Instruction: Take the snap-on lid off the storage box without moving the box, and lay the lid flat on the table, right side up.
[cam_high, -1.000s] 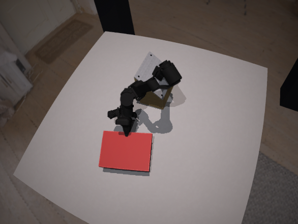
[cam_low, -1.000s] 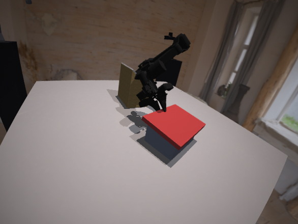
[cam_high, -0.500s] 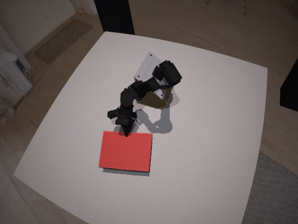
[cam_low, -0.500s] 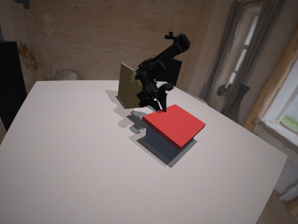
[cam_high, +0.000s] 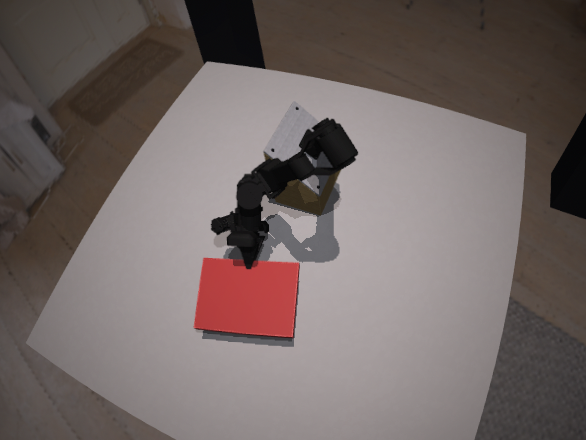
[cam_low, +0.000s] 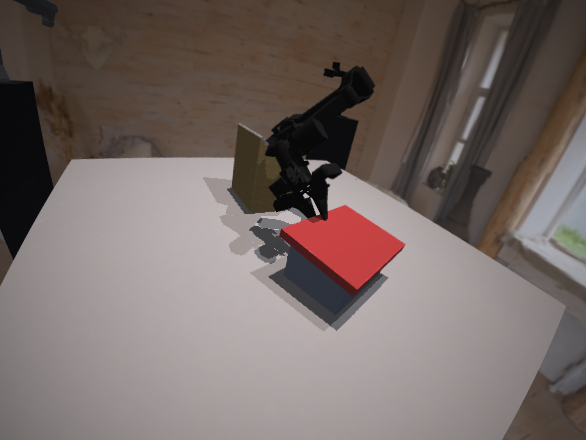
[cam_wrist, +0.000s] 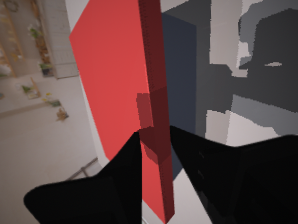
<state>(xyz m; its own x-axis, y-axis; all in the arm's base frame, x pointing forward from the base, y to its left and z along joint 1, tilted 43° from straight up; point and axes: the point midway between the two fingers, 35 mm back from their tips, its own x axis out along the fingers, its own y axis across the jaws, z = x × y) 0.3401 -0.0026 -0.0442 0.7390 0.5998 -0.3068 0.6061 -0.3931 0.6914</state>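
The red lid lies 70 mm ahead of my gripper tip and 20 mm to the left of it. Also, from my gripper tip: grey-blue storage box 70 mm ahead, 60 mm below, 20 mm to the left.
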